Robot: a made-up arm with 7 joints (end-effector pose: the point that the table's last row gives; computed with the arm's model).
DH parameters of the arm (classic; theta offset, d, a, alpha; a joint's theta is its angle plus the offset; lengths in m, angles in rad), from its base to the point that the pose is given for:
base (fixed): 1.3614 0 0.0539 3.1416
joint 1: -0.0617 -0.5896 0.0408 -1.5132
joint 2: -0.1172 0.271 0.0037 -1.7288
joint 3: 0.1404 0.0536 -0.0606 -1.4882
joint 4: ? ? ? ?
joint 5: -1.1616 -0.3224 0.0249 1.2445
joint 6: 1.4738 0 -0.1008 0
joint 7: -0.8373 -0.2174 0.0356 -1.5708
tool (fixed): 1.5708 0.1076 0 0
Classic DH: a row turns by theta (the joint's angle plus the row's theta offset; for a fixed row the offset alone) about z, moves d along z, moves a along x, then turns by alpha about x.
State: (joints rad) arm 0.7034 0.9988 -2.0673 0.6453 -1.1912 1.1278 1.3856
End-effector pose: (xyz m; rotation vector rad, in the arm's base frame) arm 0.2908 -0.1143 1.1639 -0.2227 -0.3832 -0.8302
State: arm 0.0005 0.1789 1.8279 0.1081 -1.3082 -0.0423 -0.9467
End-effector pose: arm 0.4724 -0.3248 0.7819 1.0448 -2.0990 -0.7190
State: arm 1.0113 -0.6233 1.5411 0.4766 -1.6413 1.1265 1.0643
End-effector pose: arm 0.1315 -0.4263 1.0904 0.7851 -0.2694 2.9102
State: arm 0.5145 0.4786 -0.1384 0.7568 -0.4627 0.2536 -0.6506
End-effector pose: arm -0.0322 0.0758 0.8970 1.8986 0.5256 1.7093
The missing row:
joint 4: -1.1831 -0.0196 0.0139 -2.4368
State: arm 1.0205 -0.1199 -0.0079 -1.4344 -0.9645 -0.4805 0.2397
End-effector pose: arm -0.2814 -0.0799 0.6706 0.8560 -0.8314 2.3553
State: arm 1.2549 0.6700 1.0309 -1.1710 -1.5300 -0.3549 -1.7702
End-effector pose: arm -0.3348 -0.2513 0.2710 -0.4910 -2.4747 -1.8692
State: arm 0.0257 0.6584 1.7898 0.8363 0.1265 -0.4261 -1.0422
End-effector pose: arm 0.2041 -0.3888 0.8202 0.2229 -2.3417 -0.5417
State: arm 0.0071 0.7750 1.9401 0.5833 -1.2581 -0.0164 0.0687
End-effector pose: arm 0.3407 -0.3952 0.6409 1.3138 -1.2163 -2.0014
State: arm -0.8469 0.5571 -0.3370 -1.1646 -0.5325 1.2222 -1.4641
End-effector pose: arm 0.0623 -0.1796 0.5952 -1.1598 0.6874 -1.3415
